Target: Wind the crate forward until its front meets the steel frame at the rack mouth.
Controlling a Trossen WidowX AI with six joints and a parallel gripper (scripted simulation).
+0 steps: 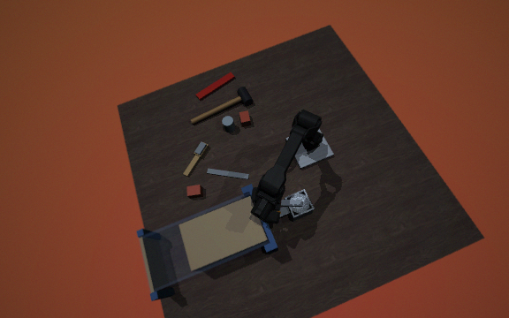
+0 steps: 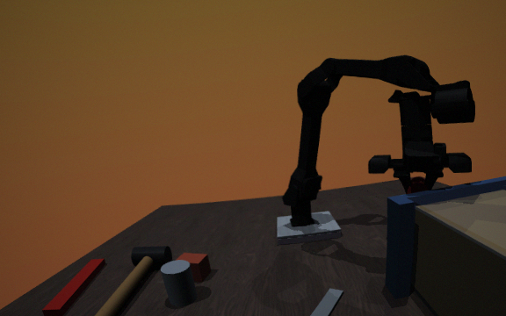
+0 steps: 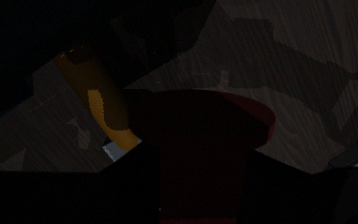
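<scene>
Right now the blue steel frame is 7 cm ahead of my gripper tip, 4 cm to the left of it and 1 cm below it. Also, from my gripper tip: red knob 2 cm above; winch 11 cm behind, 4 cm to the left, 8 cm below; winch handle 3 cm behind, 2 cm to the left, 1 cm below.
</scene>
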